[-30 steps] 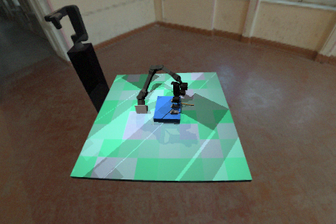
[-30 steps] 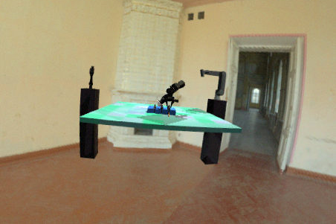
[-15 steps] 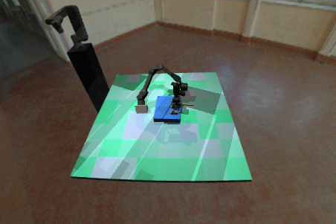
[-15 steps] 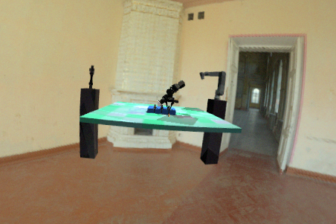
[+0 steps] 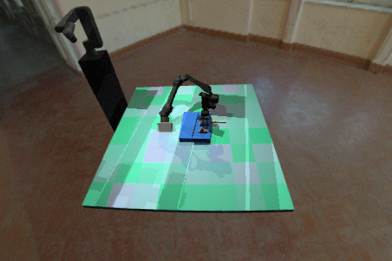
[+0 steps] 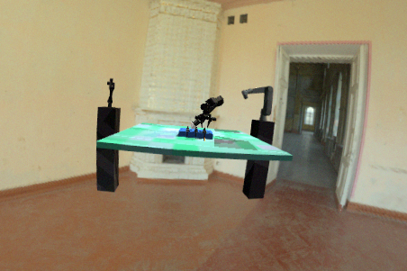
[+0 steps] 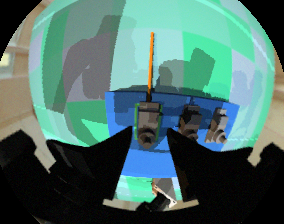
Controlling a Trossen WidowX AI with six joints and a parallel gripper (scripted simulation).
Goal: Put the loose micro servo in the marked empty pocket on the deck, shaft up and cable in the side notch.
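The blue deck lies 13 cm behind my gripper tip, 6 cm to the right of it and 6 cm below it.
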